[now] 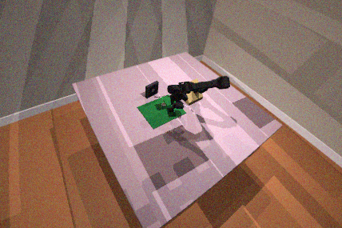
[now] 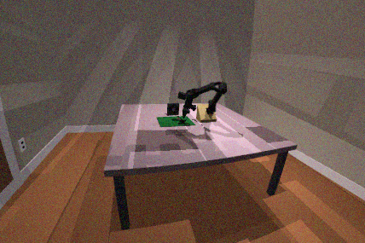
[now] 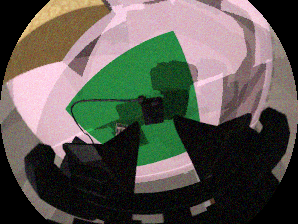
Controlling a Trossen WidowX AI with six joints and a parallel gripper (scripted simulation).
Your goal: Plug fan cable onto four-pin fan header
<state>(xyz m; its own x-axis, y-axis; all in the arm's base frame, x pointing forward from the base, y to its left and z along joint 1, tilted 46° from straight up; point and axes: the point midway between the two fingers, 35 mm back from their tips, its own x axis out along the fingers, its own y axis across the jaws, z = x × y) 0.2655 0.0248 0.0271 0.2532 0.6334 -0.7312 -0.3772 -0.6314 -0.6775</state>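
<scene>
My gripper tip is 1 cm short of the dark plug and 4 cm above it. Also, from my gripper tip: four-pin header: 2 cm ahead, 8 cm to the right, 5 cm below; green board: 6 cm ahead, 5 cm to the right, 6 cm below; black fan: 3 cm ahead, 23 cm to the right, 1 cm above.
</scene>
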